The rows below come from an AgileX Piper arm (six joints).
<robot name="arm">
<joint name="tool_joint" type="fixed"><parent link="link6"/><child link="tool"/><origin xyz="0 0 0" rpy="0 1.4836 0"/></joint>
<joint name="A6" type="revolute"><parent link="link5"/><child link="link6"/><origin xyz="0.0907 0 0.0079"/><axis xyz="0.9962 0 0.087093"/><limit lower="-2.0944" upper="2.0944"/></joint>
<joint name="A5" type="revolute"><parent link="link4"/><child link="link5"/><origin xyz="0 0 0"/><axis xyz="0 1 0"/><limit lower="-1.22" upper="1.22"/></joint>
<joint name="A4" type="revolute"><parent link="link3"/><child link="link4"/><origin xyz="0.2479 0 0.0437"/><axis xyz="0.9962 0 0.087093"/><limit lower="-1.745" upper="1.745"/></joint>
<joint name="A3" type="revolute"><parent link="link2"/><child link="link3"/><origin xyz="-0.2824 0 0.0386"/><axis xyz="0 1 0"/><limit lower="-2.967" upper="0"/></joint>
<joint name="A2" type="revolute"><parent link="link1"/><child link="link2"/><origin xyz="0 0 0"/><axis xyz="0 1 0"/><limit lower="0" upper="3.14"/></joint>
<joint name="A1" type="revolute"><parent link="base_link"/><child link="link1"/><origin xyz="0 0 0.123"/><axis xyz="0 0 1"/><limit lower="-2.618" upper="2.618"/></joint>
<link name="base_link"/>
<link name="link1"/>
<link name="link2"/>
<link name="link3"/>
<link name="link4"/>
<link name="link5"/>
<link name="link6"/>
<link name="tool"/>
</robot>
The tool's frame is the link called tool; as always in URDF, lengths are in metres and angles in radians.
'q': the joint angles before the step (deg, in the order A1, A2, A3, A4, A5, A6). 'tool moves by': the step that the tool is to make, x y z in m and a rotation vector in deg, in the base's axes. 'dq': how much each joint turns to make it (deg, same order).
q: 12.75 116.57 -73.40 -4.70 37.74 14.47
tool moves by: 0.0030 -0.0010 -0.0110 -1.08 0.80 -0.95
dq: 0.01 1.93 -0.51 -1.81 -0.27 2.18
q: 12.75 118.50 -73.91 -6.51 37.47 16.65
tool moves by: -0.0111 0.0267 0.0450 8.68 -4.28 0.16
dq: 2.68 -6.82 0.42 10.49 0.07 -3.86
